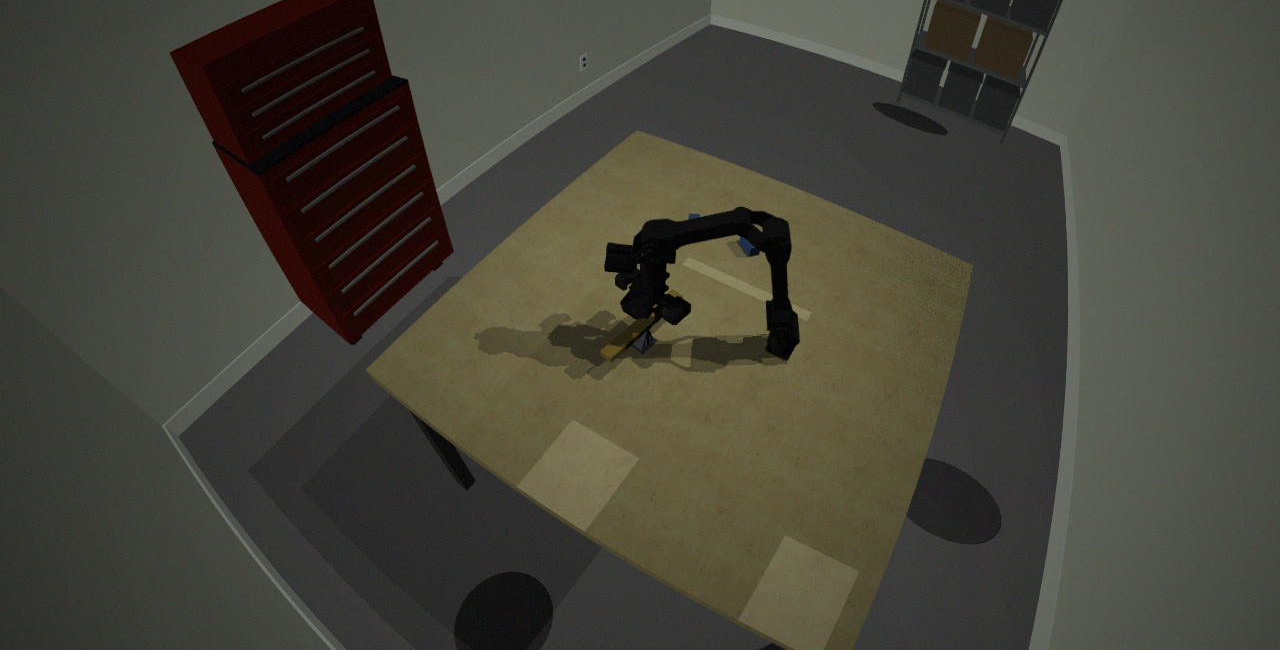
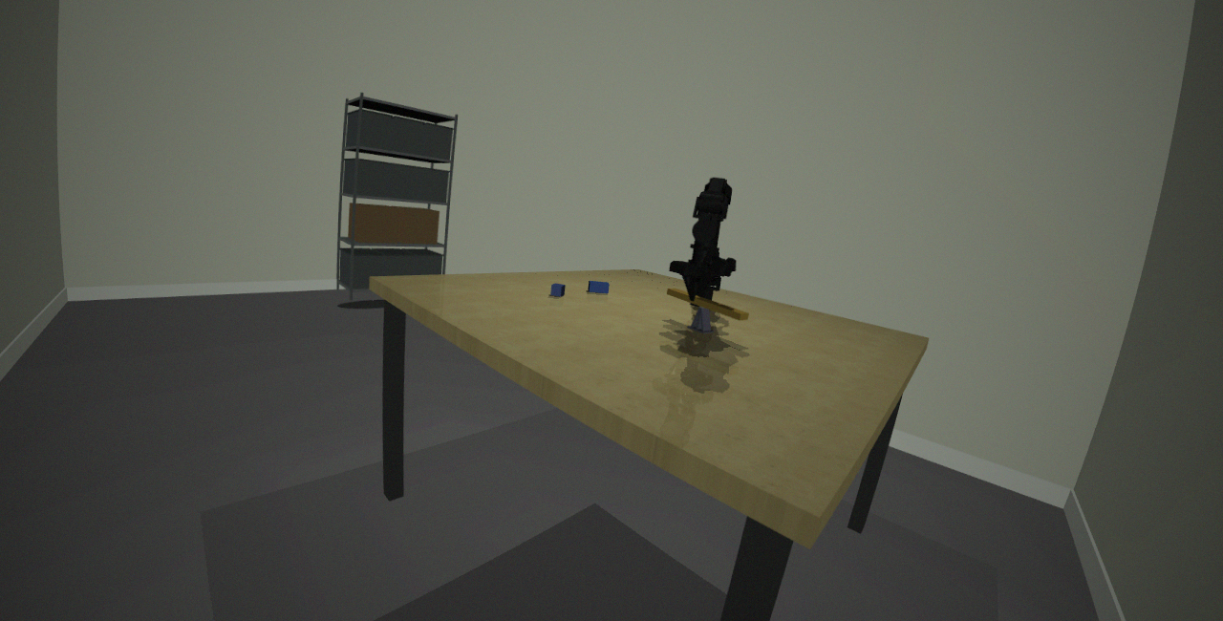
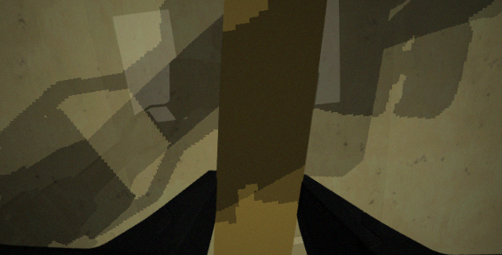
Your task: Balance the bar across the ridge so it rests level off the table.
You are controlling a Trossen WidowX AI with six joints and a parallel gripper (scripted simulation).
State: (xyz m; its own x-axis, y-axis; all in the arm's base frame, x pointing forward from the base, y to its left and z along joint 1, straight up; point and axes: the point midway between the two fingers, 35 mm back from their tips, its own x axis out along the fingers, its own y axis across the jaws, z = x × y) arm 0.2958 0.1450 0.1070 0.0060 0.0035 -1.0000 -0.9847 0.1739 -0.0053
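The long wooden bar is 30 mm to the left of my gripper tip and 10 mm ahead of it.
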